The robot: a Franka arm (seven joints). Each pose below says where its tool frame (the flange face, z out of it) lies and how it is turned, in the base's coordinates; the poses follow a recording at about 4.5 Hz.
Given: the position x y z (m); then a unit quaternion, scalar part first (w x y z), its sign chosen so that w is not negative.
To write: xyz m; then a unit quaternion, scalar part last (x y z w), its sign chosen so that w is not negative. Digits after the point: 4 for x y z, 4 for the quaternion.
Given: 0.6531 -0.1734 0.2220 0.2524 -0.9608 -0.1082 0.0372
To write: 0.6531 -0.1734 0.2220 -0.9608 -0.1082 0.0372 0.2524
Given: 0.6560 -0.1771 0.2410 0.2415 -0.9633 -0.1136 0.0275
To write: 0.6560 -0.1771 0.2410 -0.9633 -0.1136 0.0275 0.2415
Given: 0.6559 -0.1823 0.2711 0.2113 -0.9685 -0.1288 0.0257
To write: 0.6559 -0.1823 0.2711 -0.9685 -0.1288 0.0257 0.2113
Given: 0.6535 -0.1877 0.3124 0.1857 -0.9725 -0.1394 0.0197
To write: 0.6535 -0.1877 0.3124 -0.9725 -0.1394 0.0197 0.1857
